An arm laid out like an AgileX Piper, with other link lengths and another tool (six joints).
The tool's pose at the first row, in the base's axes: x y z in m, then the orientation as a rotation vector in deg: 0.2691, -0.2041, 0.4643, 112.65, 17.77, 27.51
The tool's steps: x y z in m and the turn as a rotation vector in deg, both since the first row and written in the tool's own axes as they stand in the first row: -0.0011, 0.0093, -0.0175, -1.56, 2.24, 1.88; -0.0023, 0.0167, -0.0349, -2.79, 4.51, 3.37; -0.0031, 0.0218, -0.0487, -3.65, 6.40, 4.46; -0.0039, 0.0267, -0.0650, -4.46, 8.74, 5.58; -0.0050, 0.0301, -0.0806, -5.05, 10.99, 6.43; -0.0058, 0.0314, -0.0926, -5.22, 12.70, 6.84; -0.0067, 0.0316, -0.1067, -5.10, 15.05, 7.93; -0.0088, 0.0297, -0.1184, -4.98, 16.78, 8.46
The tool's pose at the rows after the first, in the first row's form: 0.2601, -0.1945, 0.4791, 111.14, 16.90, 31.05; 0.2510, -0.1842, 0.4922, 109.79, 16.51, 34.31; 0.2439, -0.1757, 0.5019, 108.76, 16.38, 36.91; 0.2356, -0.1650, 0.5123, 107.64, 16.51, 39.95; 0.2275, -0.1544, 0.5211, 106.67, 16.90, 42.71; 0.2212, -0.1457, 0.5267, 106.12, 17.50, 44.65; 0.2139, -0.1349, 0.5320, 105.79, 17.92, 47.64; 0.2066, -0.1256, 0.5343, 105.49, 18.50, 49.67
